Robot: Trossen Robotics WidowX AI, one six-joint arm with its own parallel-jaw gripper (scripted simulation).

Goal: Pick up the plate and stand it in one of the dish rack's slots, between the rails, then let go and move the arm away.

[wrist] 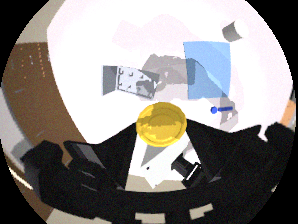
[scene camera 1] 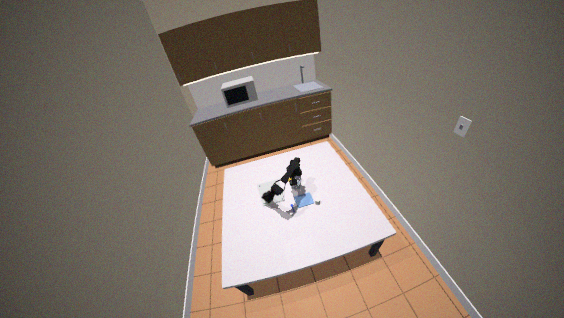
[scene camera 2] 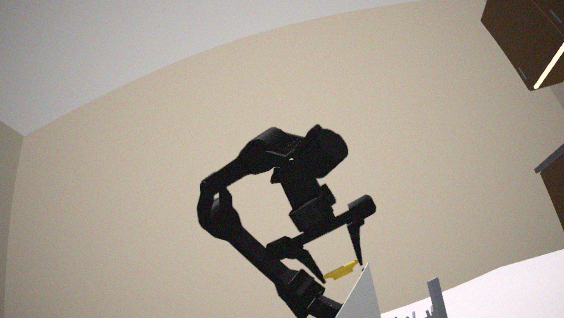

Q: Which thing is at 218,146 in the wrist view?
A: The gripper.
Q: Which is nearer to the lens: the yellow plate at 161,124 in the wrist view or the grey dish rack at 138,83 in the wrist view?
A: The yellow plate.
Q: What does the gripper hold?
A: A yellow plate.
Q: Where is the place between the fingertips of the gripper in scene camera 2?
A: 343,274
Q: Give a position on a blue mat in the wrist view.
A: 208,64
